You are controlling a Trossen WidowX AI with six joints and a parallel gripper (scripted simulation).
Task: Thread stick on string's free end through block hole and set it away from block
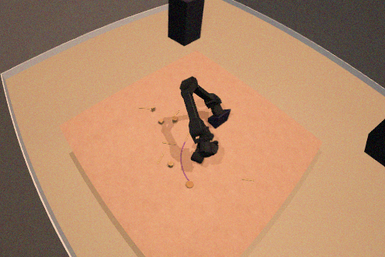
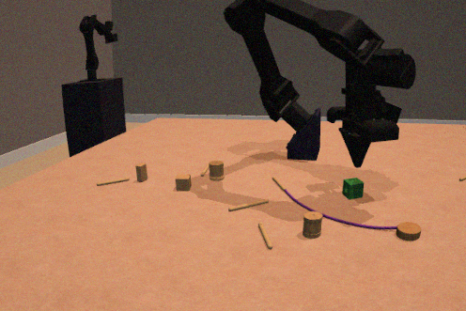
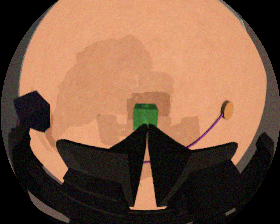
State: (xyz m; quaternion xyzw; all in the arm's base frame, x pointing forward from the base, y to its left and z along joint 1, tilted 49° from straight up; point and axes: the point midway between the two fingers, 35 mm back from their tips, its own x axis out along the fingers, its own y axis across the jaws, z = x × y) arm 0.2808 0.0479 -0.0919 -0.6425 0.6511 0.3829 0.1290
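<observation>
My gripper tip is now 40 mm above the green block and 10 mm to the left of it. Round my gripper tip: round wooden button 160 mm ahead, 70 mm to the left, 50 mm below; wooden cylinder 150 mm ahead, 90 mm to the right, 40 mm below; wooden cube 350 mm to the right, 50 mm below, 10 mm behind.
</observation>
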